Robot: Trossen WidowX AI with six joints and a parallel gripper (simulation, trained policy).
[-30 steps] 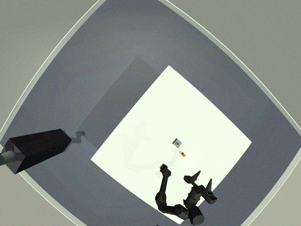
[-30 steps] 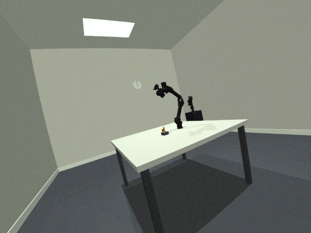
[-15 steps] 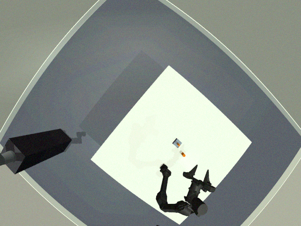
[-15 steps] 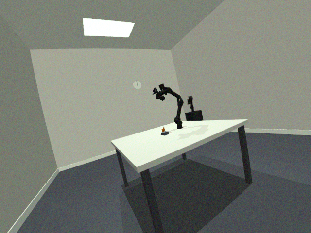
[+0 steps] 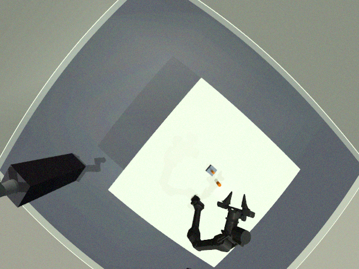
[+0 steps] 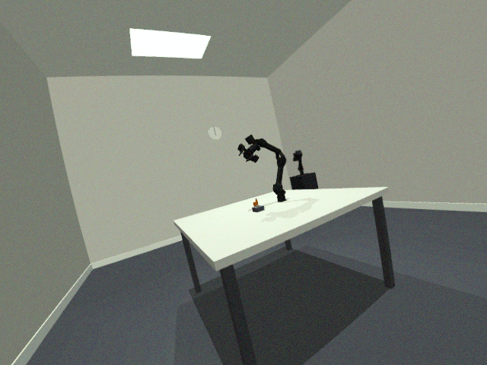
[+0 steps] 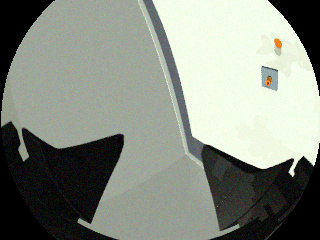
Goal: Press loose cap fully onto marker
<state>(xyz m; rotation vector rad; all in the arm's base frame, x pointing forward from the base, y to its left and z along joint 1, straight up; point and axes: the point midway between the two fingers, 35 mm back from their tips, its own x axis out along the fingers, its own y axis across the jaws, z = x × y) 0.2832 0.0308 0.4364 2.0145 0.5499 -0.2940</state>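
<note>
Now: the orange cap 70 mm behind my gripper tip, 90 mm to the right of it and 400 mm below it. Also, from my gripper tip: grey holder block 20 mm behind, 30 mm to the left, 410 mm below.
</note>
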